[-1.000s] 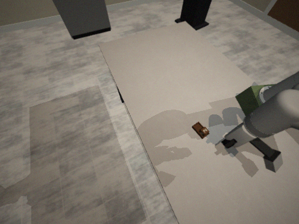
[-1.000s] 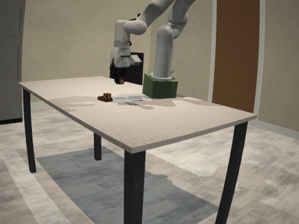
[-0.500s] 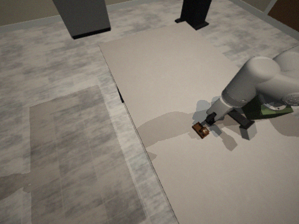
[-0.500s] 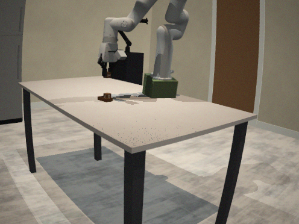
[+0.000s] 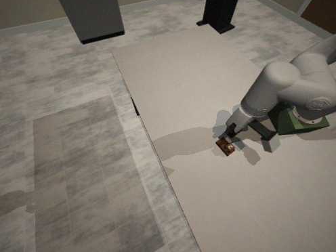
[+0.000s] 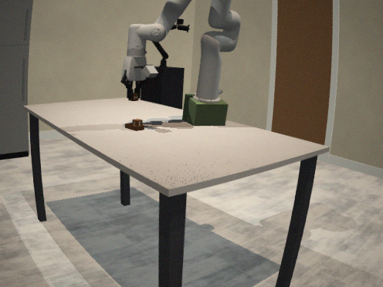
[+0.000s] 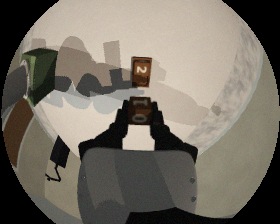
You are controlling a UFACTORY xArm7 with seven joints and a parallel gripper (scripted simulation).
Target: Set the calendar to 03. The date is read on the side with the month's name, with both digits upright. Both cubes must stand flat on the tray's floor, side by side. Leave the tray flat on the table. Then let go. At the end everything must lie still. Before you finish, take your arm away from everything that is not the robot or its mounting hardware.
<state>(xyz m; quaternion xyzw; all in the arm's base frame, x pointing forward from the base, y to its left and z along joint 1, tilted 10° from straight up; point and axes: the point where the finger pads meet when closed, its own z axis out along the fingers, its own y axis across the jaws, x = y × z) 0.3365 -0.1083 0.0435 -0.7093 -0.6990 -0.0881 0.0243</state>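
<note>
The brown calendar tray is 1 cm to the left of my hand and 13 cm below it.
</note>
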